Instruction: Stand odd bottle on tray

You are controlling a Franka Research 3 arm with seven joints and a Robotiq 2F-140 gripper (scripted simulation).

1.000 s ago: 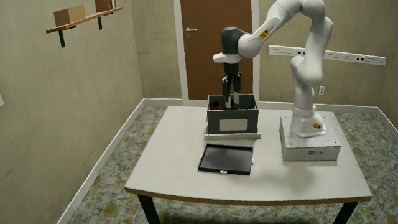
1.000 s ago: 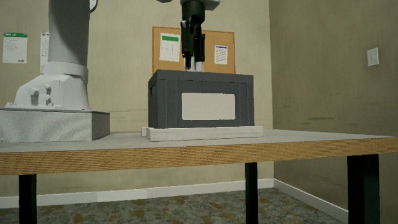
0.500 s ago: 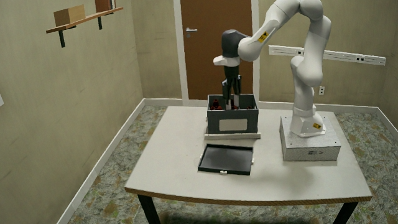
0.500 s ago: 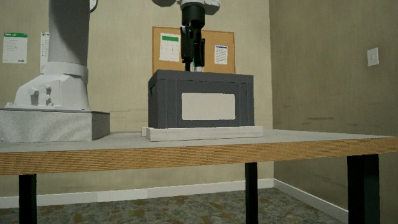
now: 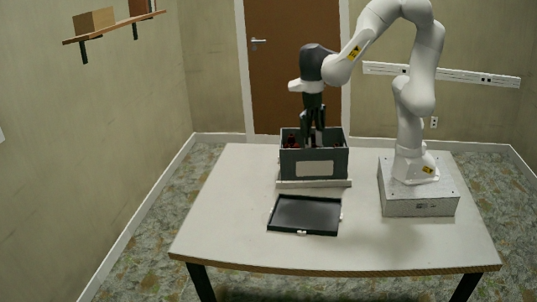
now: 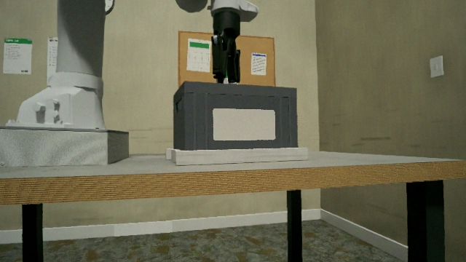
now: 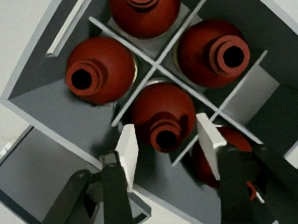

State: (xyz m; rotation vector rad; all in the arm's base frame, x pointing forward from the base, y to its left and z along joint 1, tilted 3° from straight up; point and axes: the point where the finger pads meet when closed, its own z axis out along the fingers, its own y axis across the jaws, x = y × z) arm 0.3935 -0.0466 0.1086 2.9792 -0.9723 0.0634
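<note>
Now: the dark grey crate 4 cm to the right of my hand and 9 cm below it. Also, from my hand: dark tray: 25 cm to the left, 16 cm below.
</note>
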